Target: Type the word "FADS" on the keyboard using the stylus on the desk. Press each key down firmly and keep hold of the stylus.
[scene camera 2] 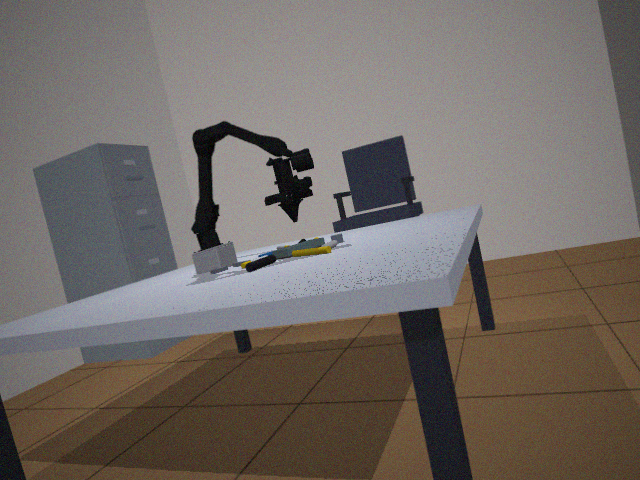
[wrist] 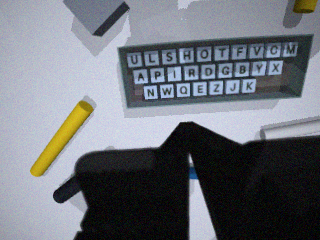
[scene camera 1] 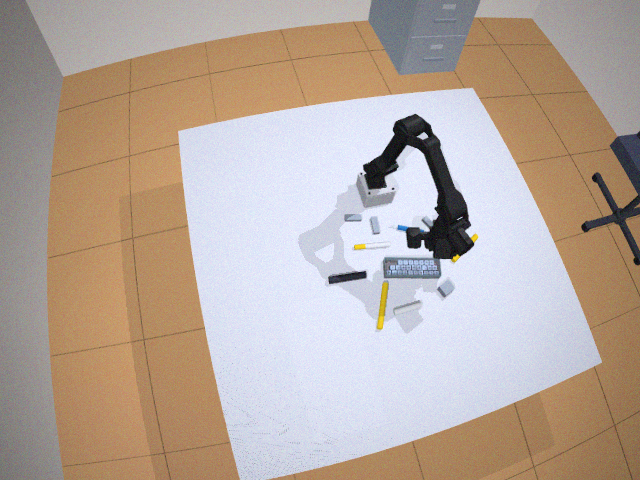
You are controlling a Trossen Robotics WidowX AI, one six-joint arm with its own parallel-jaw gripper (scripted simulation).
Observation:
My gripper (scene camera 2: 295,222) is shut, with nothing in its grasp.
My gripper is seen too in the wrist view (wrist: 186,128) and in scene camera 1 (scene camera 1: 429,250).

